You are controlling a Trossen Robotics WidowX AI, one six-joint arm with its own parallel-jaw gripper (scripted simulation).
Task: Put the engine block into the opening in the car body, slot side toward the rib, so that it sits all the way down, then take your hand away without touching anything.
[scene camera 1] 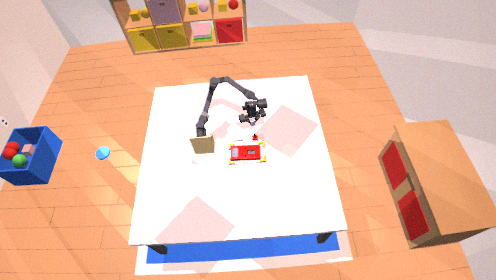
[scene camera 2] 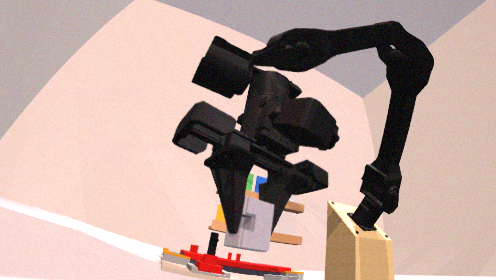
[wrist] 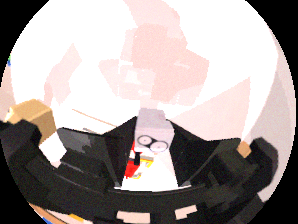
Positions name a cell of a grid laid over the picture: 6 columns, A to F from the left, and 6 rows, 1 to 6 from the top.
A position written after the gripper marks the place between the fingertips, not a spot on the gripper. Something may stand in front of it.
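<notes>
There's a grey engine block (scene camera 2: D6), and you get the block (wrist: D4) on the wrist camera too. It's held by the gripper (scene camera 2: D6), and that same gripper (wrist: D4) can be seen in the wrist view as well.
</notes>
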